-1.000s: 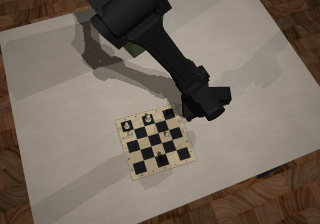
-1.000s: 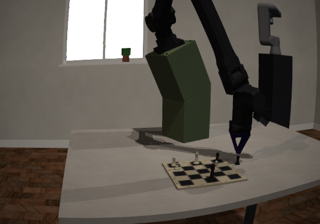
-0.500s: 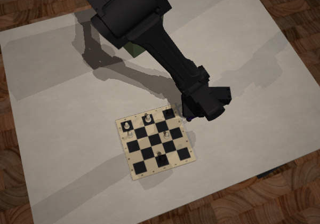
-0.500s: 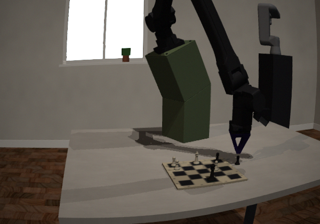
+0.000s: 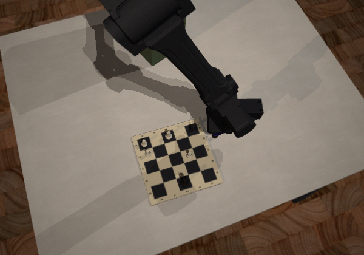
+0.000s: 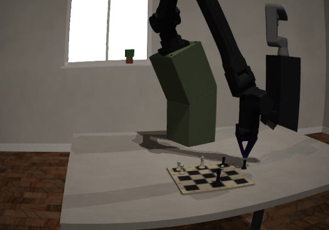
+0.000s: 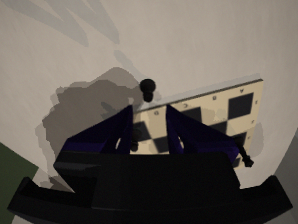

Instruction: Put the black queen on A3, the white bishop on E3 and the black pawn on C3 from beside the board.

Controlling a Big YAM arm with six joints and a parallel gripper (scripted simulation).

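Right now my hand is 14 cm to the left of the chessboard, 5 cm above it and 3 cm short of it. From my hand the other things lie so: black queen 14 cm to the right, 11 cm ahead, 2 cm below; then white bishop 13 cm to the right, 5 cm behind, 3 cm below.
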